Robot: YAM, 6 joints.
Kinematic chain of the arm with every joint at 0, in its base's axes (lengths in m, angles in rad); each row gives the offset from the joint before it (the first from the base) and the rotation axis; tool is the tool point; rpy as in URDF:
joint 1: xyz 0 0 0.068 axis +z
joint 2: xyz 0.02 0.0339 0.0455 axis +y
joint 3: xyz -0.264 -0.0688 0 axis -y
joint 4: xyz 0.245 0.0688 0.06 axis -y
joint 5: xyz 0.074 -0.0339 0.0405 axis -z
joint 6: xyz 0.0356 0 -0.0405 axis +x
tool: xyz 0 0 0 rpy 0 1.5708 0
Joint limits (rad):
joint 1: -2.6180..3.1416
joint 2: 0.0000..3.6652
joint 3: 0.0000..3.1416
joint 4: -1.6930..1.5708
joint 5: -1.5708..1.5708
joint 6: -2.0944..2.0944
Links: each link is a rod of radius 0.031 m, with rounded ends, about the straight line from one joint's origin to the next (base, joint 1, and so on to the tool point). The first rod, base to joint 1, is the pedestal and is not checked.
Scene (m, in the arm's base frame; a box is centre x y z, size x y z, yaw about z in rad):
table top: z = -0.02
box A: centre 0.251 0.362 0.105 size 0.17 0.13 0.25 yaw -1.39
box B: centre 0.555 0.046 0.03 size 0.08 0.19 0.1 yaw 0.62
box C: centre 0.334 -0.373 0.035 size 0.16 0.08 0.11 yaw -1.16
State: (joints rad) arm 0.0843 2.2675 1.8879 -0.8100 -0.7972 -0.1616
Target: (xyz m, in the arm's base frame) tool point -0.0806 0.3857 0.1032
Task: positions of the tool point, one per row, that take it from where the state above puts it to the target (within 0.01 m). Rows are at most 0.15 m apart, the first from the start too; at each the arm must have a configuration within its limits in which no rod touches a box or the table.
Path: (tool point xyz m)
1: 0.4340 0.1714 0.2374
2: 0.3679 0.2602 0.2849
3: 0.2811 0.3238 0.3307
4: 0.1828 0.3572 0.3742
5: 0.1055 0.4116 0.2826
6: 0.0104 0.4221 0.1896
7: -0.0806 0.3857 0.1032

